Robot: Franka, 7 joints.
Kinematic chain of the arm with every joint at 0, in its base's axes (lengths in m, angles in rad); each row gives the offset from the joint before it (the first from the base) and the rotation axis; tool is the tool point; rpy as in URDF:
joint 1: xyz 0 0 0.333 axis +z
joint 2: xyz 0 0 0 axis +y
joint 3: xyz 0 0 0.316 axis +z
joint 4: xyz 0.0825 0 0 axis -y
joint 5: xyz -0.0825 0 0.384 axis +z
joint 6: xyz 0 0 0 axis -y
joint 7: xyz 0.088 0 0 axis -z
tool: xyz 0 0 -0.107 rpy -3.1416 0 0
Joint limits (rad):
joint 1: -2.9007..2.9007
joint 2: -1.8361..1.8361
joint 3: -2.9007..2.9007
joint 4: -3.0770..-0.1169
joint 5: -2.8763..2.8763
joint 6: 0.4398..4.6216
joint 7: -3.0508..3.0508
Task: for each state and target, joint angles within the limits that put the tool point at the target. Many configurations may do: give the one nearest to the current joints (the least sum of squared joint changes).
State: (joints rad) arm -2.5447 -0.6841 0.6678 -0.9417 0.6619 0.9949 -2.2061
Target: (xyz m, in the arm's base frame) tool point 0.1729 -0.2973 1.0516
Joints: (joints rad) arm -2.7505 -0.3800 0.8298 -0.7506 0.7884 1.7272 -2.2061
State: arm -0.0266 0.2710 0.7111 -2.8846 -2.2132 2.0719 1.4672
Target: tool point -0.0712 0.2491 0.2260
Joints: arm -0.3782 0.9594 1.4355 -3.0264 -2.1725 2.7265 1.4672
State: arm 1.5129 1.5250 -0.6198 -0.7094 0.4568 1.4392 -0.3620
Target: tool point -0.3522 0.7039 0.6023
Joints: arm 2.1182 1.0095 -0.5101 -0.2755 0.5356 1.9313 -0.3620
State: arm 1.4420 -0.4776 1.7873 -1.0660 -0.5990 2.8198 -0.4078
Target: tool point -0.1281 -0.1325 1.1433
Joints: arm 1.4998 -0.0680 1.7991 -0.4467 -0.5777 3.3044 -0.4078
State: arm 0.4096 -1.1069 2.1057 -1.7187 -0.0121 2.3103 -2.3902
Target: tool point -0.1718 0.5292 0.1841
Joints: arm -0.0117 -1.2175 1.9367 -2.0655 -0.0208 2.2334 -2.3902
